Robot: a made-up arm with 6 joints.
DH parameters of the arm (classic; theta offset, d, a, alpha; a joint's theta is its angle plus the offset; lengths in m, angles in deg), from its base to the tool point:
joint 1: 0 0.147 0 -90
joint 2: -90 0 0.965 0
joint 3: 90 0.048 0 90
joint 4: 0 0.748 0 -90
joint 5: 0 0 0 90
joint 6: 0 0.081 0 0
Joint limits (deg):
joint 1: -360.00..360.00
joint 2: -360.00..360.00
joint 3: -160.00..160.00
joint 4: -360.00..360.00
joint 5: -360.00..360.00
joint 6: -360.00..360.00
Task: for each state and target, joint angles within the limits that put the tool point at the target. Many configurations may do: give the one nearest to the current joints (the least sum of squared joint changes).
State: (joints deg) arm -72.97 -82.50 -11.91 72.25 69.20 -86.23
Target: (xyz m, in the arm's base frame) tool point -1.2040 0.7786 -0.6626
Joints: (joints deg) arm -27.99 -102.54 -39.96 74.29 72.58 -86.23
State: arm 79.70 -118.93 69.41 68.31 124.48 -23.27
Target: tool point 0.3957 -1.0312 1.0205
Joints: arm 116.79 -78.97 64.45 67.80 122.13 -23.27
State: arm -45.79 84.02 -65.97 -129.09 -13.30 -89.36
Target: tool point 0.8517 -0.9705 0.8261
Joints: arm -51.49 94.76 -72.18 -129.04 -12.98 -89.36
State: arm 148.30 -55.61 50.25 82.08 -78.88 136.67
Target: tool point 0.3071 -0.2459 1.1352
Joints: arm 136.61 -65.24 105.13 87.80 -82.50 136.67
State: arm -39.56 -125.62 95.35 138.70 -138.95 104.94
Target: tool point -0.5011 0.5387 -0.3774
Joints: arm -45.89 -168.41 113.02 139.72 -141.14 104.94
